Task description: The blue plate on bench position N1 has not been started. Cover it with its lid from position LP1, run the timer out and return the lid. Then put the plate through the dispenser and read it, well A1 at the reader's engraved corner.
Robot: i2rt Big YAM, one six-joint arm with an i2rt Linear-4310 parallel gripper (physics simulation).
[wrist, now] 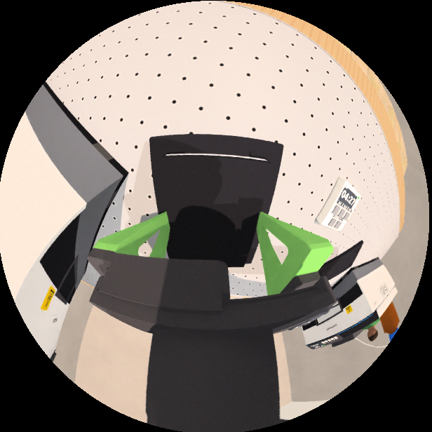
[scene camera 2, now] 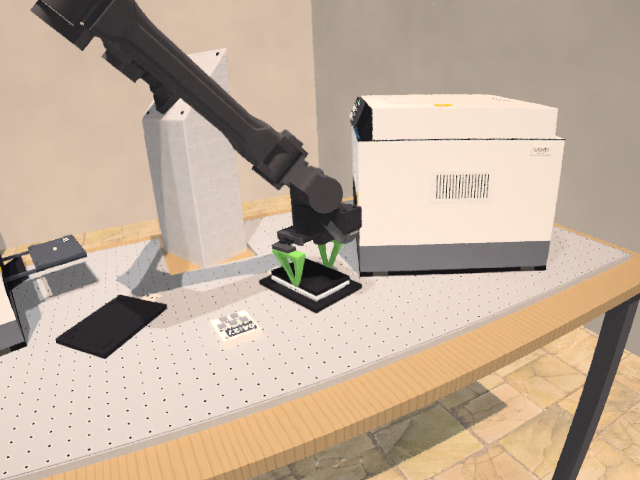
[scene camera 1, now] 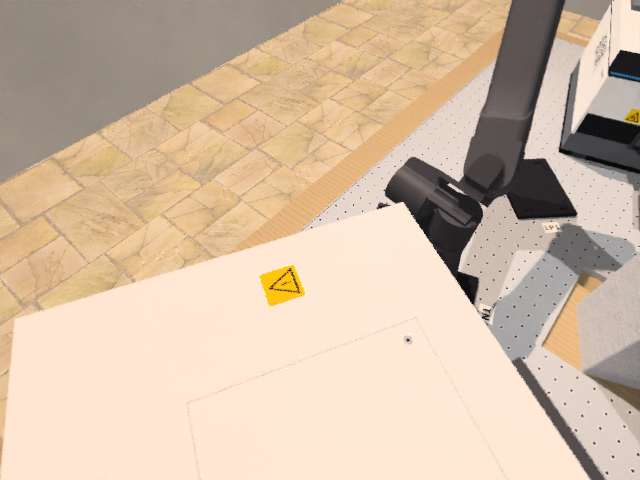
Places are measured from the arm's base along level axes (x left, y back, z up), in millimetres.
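Pixels of known places: gripper, fingertip midpoint: (scene camera 2: 312,277).
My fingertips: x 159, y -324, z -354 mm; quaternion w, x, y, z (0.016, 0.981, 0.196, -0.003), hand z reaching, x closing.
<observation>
For each thing: its top centre in the pictures, then the offset to it from my fingertips. "spot": a spot on its surface instead.
- black lid, top centre: (scene camera 2: 309,273) dx -3, dy +7, dz +6 mm
- nest N1, top centre: (scene camera 2: 309,280) dx -4, dy +8, dz -9 mm
- plate, surface spot: (scene camera 2: 319,296) spot: dx -14, dy -63, dz -5 mm
- black LP1 pad, top centre: (scene camera 2: 111,319) (scene camera 1: 533,184) dx -367, dy +36, dz -9 mm
- white timer, top centre: (scene camera 2: 234,323) dx -171, dy -77, dz -7 mm
- large white instrument, top centre: (scene camera 2: 440,99) dx +352, dy +79, dz +302 mm
- second instrument, surface spot: (scene camera 1: 586,98) spot: dx -566, dy +17, dz +89 mm
- dark carrier, top centre: (scene camera 2: 55,249) dx -473, dy +251, dz +66 mm
The black lid (scene camera 2: 326,281) (wrist: 195,182) lies flat over the plate on nest N1 (scene camera 2: 316,305) (wrist: 215,144). A pale band of the plate (scene camera 2: 319,296) shows under the lid in scene camera 2; its blue colour does not show. My gripper (scene camera 2: 313,275) (wrist: 212,216) has its green fingers on two opposite sides of the lid and is shut on it, low at the nest. The big instrument hides the fingers in scene camera 1. The black LP1 pad (scene camera 1: 540,188) (scene camera 2: 111,325) bears no lid. The white timer (scene camera 2: 236,328) (wrist: 340,205) reads 04:27 in the wrist view.
A large white instrument (scene camera 1: 232,351) (scene camera 2: 454,217) (wrist: 35,195) stands close beside nest N1. A second instrument (scene camera 1: 586,98) (wrist: 350,310) stands beyond LP1. A dark carrier (scene camera 2: 56,253) juts out at the left in scene camera 2. A tall grey pillar (scene camera 1: 615,320) (scene camera 2: 206,206) stands behind the nest.
</observation>
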